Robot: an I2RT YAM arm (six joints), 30 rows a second.
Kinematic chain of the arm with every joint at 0, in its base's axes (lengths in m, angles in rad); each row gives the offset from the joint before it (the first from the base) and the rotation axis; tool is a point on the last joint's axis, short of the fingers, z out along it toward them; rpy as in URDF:
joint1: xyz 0 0 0.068 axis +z
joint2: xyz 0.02 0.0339 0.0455 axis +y
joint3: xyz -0.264 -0.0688 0 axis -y
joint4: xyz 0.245 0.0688 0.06 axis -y
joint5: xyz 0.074 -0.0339 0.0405 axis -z
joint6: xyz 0.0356 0 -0.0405 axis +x
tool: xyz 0 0 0 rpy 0 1.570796 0
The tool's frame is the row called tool.
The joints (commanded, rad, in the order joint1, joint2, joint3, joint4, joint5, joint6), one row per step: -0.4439 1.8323 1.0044 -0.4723 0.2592 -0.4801; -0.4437 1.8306 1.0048 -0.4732 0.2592 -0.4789; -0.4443 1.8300 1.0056 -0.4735 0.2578 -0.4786; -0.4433 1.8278 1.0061 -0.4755 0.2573 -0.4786; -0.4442 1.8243 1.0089 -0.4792 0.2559 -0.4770; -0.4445 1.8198 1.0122 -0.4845 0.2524 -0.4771; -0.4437 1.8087 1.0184 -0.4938 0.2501 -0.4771; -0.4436 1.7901 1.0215 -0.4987 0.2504 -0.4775; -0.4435 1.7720 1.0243 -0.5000 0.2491 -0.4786; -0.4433 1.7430 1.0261 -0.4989 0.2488 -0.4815; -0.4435 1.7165 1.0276 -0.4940 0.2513 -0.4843; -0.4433 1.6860 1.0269 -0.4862 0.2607 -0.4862
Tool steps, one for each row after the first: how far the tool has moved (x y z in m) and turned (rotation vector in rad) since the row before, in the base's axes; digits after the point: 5 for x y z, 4 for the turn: 0.00002 0.00006 0.00059 -0.0004 -0.0015 -0.0009; 0.00008 -0.00020 0.00035 0.0008 -0.0017 -0.0005; 0.00005 0.00036 0.00073 0.0001 -0.0008 0.0011; 0.00011 -0.00033 0.00163 0.0003 -0.0035 -0.0020; 0.00017 -0.00006 0.00199 0.0020 -0.0037 0.0008; 0.00043 0.00017 0.00463 -0.0014 -0.0082 0.0014; -0.00020 0.00012 0.00634 -0.0075 -0.0149 0.0004; 0.00000 0.00009 0.00622 -0.0075 -0.0178 0.0015; -0.00050 0.00032 0.00942 -0.0140 -0.0279 0.0030; -0.00046 0.00005 0.00874 -0.0168 -0.0277 0.0014; -0.00111 0.00024 0.00956 -0.0244 -0.0295 -0.0018
